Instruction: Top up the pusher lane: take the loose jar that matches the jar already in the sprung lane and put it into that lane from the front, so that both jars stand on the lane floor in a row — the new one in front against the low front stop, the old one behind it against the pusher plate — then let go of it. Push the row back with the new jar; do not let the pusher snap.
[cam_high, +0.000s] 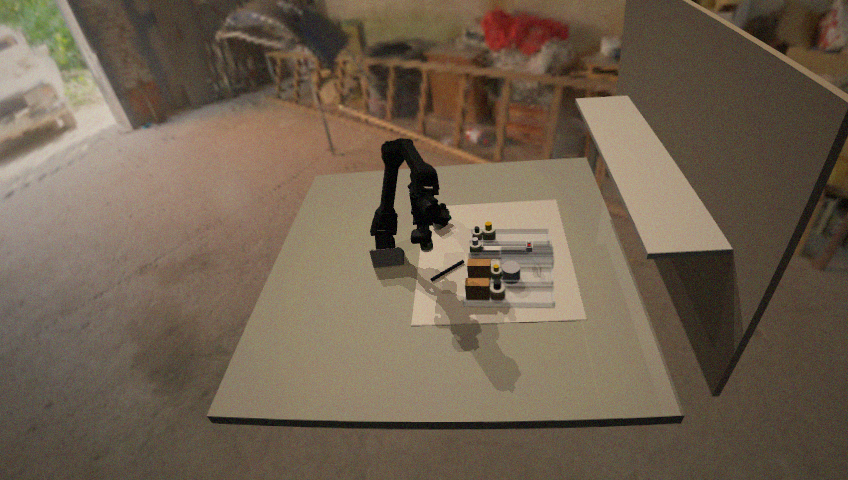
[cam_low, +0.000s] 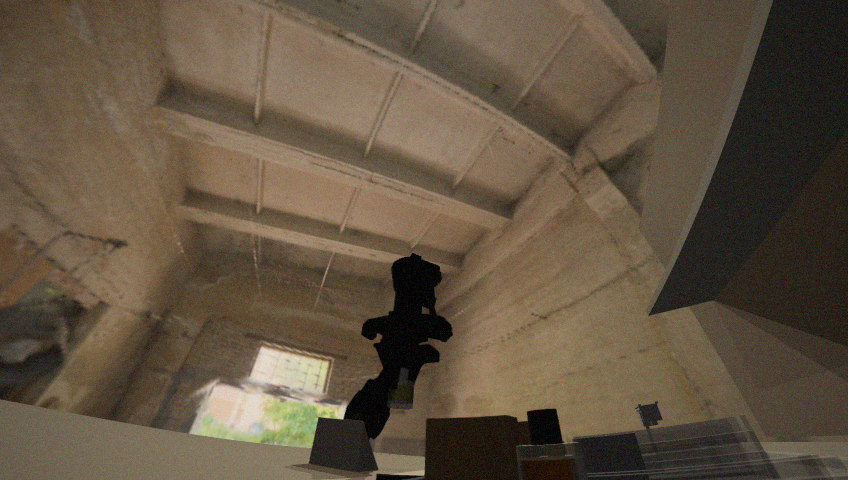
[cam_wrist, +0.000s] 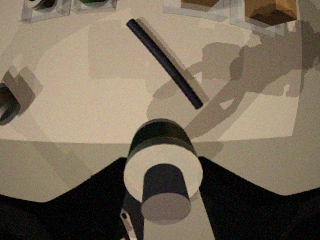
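Right now the black stick is 120 mm below my gripper tip, 60 mm ahead of it and 20 mm to the right of it. From my gripper tip the other things lie so: pusher lane (310 mm ahead, 110 mm below, 10 mm to the left); grey cylinder (270 mm ahead, 100 mm below, 90 mm to the right); shelf (670 mm ahead, 240 mm above, 10 mm to the right).
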